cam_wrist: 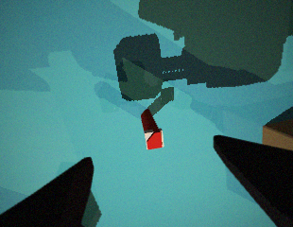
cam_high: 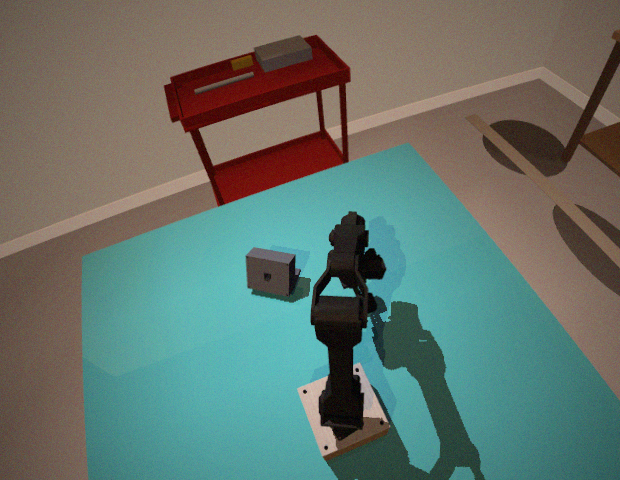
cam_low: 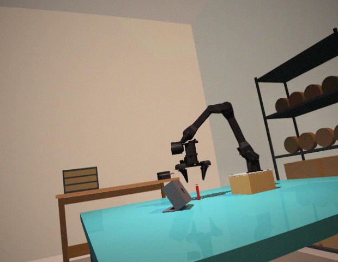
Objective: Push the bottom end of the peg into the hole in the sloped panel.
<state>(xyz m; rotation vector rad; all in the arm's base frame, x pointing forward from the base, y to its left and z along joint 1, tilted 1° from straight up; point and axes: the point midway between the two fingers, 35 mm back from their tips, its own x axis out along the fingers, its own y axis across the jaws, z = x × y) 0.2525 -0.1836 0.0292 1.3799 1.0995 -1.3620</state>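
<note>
The red peg is 40 mm below my gripper tip. From my gripper tip the other things lie so: grey sloped panel 210 mm ahead, 140 mm to the left, 30 mm below.
</note>
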